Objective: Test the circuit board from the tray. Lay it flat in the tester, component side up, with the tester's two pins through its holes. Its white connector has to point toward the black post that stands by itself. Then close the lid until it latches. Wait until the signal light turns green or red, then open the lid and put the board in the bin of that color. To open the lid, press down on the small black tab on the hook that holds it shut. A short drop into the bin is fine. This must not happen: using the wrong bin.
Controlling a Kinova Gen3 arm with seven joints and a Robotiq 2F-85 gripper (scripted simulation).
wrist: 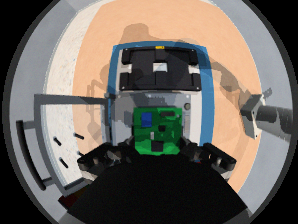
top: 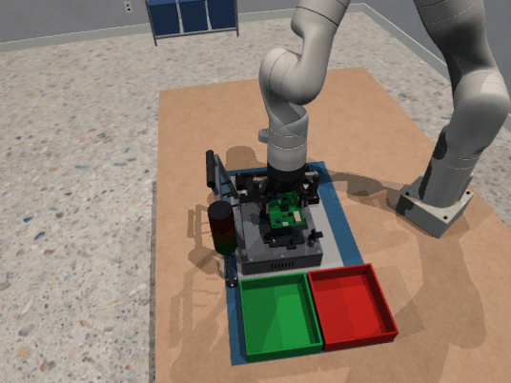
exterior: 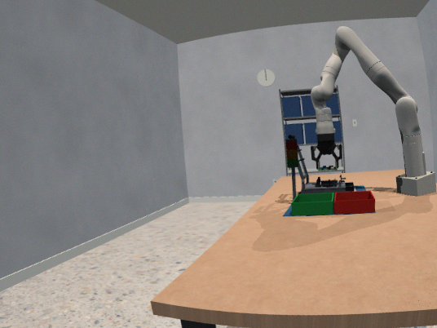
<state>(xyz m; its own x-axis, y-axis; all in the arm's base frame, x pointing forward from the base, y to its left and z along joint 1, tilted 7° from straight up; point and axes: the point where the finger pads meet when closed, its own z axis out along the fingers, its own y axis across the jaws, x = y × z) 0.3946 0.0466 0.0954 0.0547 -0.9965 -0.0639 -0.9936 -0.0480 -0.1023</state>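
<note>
The tester lid is 120 mm ahead of my hand, 50 mm above it and 10 mm to the left of it. The rest, counted from my hand: red bin: 200 mm to the left, 120 mm below, 120 mm behind; then green circuit board: right at my hand; then green bin: 200 mm to the left, 120 mm below, 30 mm ahead.
</note>
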